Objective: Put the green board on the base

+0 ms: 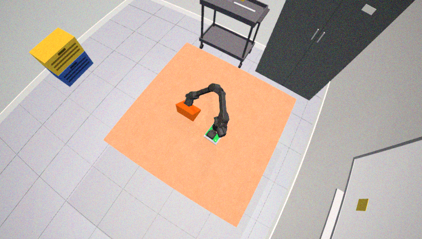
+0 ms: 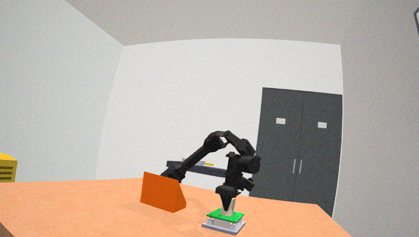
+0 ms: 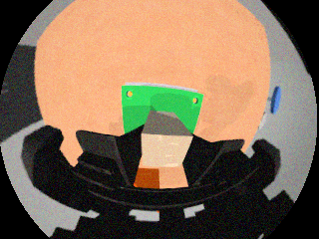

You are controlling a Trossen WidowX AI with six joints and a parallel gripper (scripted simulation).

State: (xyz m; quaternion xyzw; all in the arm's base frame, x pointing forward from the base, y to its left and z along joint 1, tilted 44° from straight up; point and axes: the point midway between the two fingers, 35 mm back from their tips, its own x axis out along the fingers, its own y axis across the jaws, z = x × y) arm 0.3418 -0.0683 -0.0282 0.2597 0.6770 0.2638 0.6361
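The green board lies right at my gripper tip. The rest, counted from my gripper tip: grey base: 60 mm below.
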